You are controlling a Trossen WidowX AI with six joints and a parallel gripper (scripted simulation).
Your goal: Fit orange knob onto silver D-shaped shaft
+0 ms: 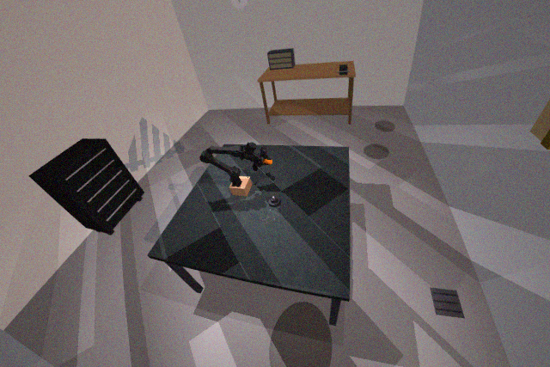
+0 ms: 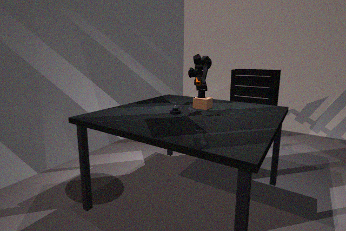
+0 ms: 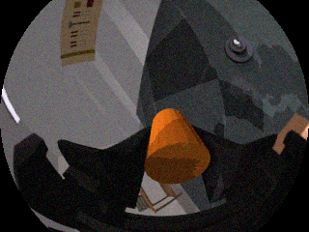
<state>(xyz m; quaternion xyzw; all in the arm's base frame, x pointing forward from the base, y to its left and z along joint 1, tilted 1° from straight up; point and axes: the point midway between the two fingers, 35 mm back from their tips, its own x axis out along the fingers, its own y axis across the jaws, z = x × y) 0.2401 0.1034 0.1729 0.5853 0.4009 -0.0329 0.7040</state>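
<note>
Now: gripper tip 20 mm past the orange knob, 20 mm to the left of it and 20 mm below it. Also, from my gripper tip: round pedestal (60 mm ahead, 170 mm to the right, 220 mm below).
</note>
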